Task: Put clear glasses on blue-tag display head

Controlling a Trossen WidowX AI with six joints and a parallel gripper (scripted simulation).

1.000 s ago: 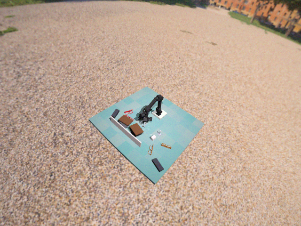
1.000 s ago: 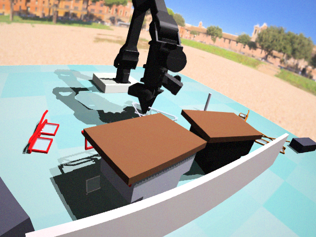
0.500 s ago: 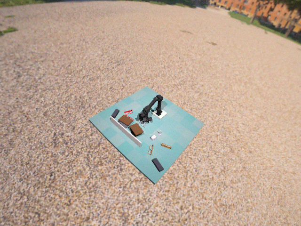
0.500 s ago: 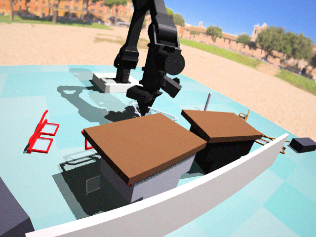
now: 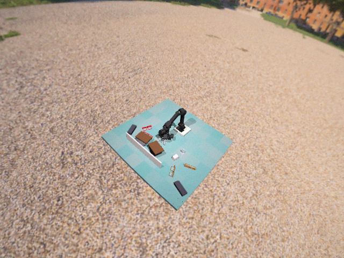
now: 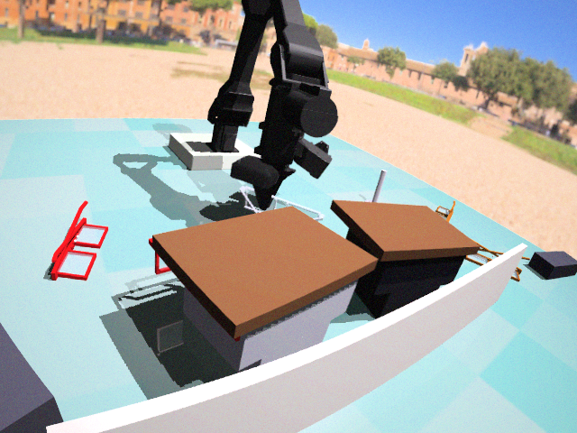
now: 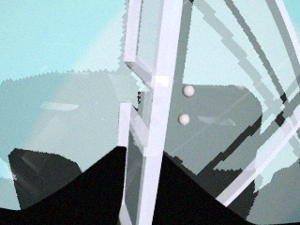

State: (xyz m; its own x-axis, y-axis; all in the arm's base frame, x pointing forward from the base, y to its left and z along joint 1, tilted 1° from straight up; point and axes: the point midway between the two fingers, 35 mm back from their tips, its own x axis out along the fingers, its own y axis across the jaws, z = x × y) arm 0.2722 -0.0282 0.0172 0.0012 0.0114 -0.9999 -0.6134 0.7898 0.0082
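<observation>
My gripper tip is now 10 mm past the thin post, 290 mm to the right of it and 10 mm below it. The rest, counted from my gripper tip: white box 120 mm ahead, 280 mm to the left, 10 mm above; then light grey display head 220 mm ahead, 150 mm to the right, 40 mm above; then black display head 210 mm ahead, 70 mm to the left, 40 mm above.
</observation>
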